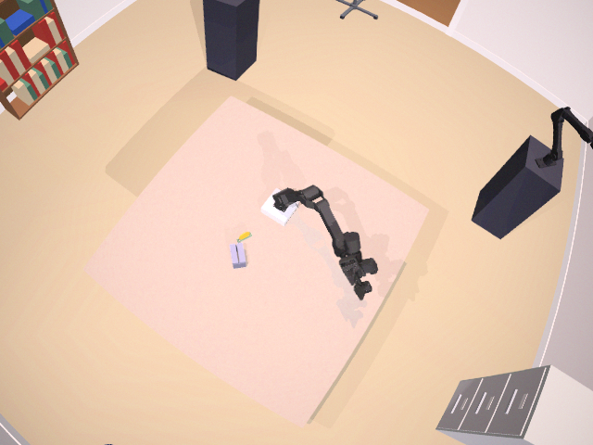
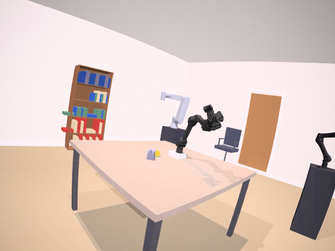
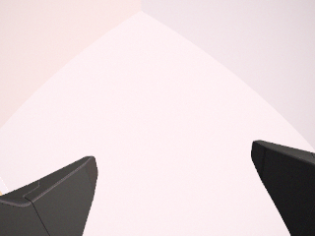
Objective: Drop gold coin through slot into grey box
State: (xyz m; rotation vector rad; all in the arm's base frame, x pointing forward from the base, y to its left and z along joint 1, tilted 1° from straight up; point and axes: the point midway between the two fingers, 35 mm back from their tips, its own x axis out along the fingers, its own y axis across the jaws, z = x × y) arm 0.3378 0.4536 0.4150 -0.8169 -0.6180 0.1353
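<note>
The gold coin is 54 cm to the right of my gripper tip, 45 cm below it and 13 cm behind it.
</note>
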